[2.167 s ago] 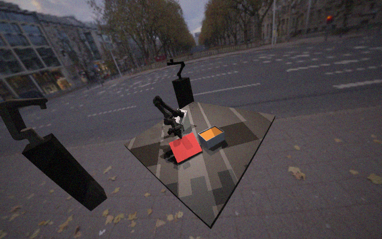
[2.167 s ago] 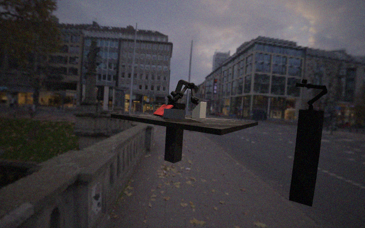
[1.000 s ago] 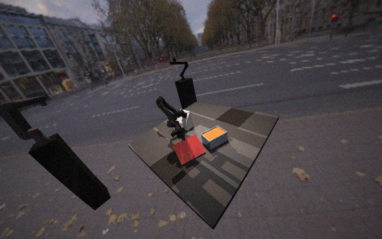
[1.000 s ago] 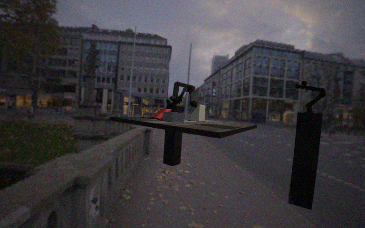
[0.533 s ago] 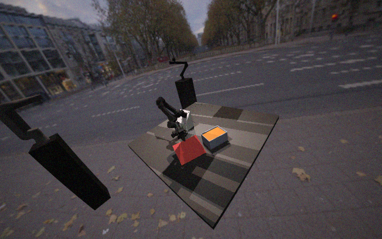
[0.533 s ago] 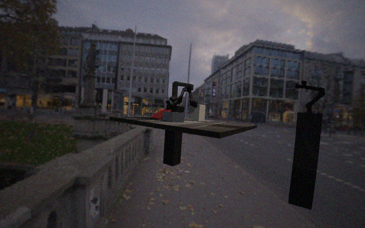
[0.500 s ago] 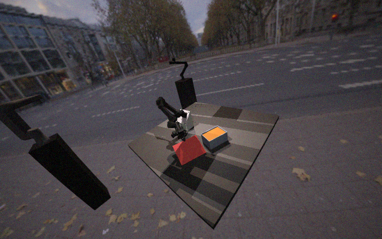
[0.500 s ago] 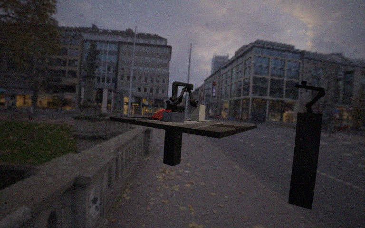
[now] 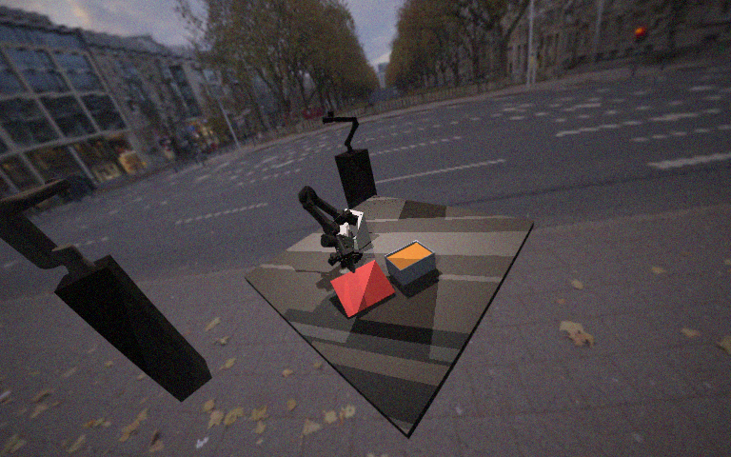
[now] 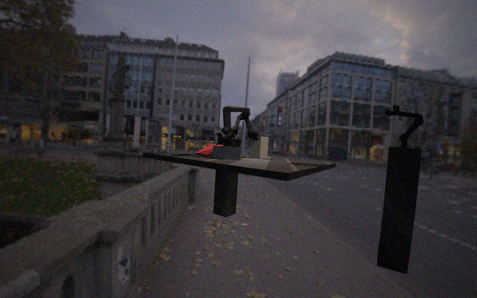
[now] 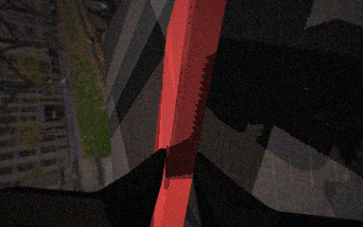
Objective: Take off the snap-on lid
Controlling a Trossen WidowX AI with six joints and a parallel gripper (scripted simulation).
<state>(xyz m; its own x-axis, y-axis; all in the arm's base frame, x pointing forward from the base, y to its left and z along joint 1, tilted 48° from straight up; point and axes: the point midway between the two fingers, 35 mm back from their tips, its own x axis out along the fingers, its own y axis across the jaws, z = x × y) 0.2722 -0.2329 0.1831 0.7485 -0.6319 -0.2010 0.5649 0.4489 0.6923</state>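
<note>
The red lid is 7 cm ahead of my gripper tip, 4 cm below it and 2 cm to the right of it. Round my gripper tip: grey storage box 24 cm to the left, 15 cm ahead, 5 cm below.
</note>
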